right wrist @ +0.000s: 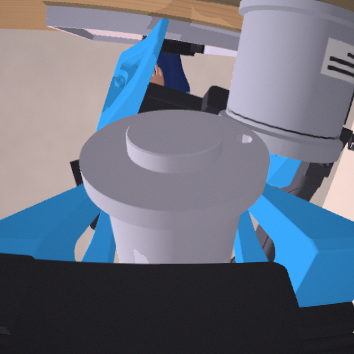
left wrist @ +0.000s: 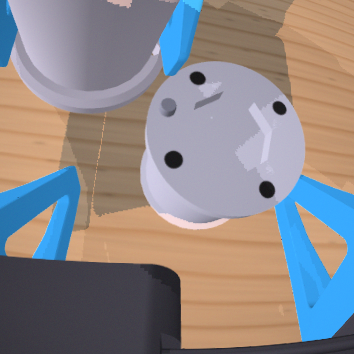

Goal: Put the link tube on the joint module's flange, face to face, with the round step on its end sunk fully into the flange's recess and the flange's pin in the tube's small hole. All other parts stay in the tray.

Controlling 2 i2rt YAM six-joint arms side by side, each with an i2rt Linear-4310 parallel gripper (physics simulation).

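Places are measured from the left arm's base along level axes (x ahead, y left, z up), in metres.
Pixels of known places: left gripper, fingertip midpoint: (right wrist: 258,61) (left wrist: 175,177); right gripper, fingertip midpoint: (right wrist: 174,176) (left wrist: 87,60).
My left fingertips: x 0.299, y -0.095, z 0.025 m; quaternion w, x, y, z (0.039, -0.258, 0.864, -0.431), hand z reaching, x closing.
Observation:
For each thing: its top centre in the pictures, then the offset to it from my left fingertips. "*": a spot on its surface instead. Level surfaces: height alone.
- grey link tube, top centre: (right wrist: 159,321) 0.048 m ahead, 0.017 m right, 0.136 m up
- joint module, top centre: (left wrist: 234,126) (right wrist: 274,145) 0.009 m back, 0.016 m right, 0.039 m up
- small pin, top centre: (left wrist: 168,104) 0.015 m ahead, 0.010 m right, 0.039 m up
- pale tray, surface spot: (right wrist: 60,19) * 0.061 m ahead, 0.149 m left, 0.015 m down
- wooden table, surface height: 0.025 m down
The grey link tube (left wrist: 90,55) (right wrist: 175,165) is held by my right gripper (right wrist: 174,176). In the right wrist view its round step and small hole show on the end disc. In the left wrist view its flanged end is at the upper left, beside the joint module (left wrist: 225,145) (right wrist: 287,75) and apart from its centre. The module stands on the table; its flange shows several dark holes, a small pin (left wrist: 168,106) and a recess partly lost in glare. My left gripper (left wrist: 175,177) is open, its fingers spread low around the module's near side; the right-hand finger overlaps the flange's edge in view.
A pale tray (right wrist: 60,19) shows its side at the upper left of the right wrist view, with a dark part near it. The wooden table (left wrist: 240,310) lies under the module. Left arm parts show behind the tube in the right wrist view.

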